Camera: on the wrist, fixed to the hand. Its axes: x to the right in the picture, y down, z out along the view.
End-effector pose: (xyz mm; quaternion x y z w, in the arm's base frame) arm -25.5 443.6 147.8 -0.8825 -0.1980 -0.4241 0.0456
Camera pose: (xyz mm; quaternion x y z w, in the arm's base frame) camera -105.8 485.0 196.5 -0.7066 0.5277 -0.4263 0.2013
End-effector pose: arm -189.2 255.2 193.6 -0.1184 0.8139 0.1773 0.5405
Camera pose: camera -232.7 163.2 206.5 0.3497 0.7037 0.6045 0.1306
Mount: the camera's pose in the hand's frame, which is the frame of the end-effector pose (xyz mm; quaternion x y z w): 5.1 -64.9 -79.3 -0.1628 0.1405 0.6716 0.7091
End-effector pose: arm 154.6 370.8 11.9 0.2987 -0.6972 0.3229 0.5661
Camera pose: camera 251.7 393.3 36.1 -0.3939 -0.6680 0.5376 0.3311
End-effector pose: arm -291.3 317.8 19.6 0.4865 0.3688 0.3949 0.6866
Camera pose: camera -347.9 338.3 -63.5 0.4254 -0.0330 0.8695 0.2490
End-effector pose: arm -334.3 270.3 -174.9 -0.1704 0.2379 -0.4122 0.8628
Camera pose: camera -416.1 219.4 -210.2 -0.0436 0.4714 0.3019 0.8274
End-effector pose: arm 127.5 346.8 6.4 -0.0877 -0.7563 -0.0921 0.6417
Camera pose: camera 186.1 264.1 22.3 -0.6616 -0.3722 0.2302 0.6088
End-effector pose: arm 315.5 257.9 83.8 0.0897 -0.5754 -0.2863 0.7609
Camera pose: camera 368.3 186.6 32.2 -0.4064 -0.3147 0.2269 0.8272
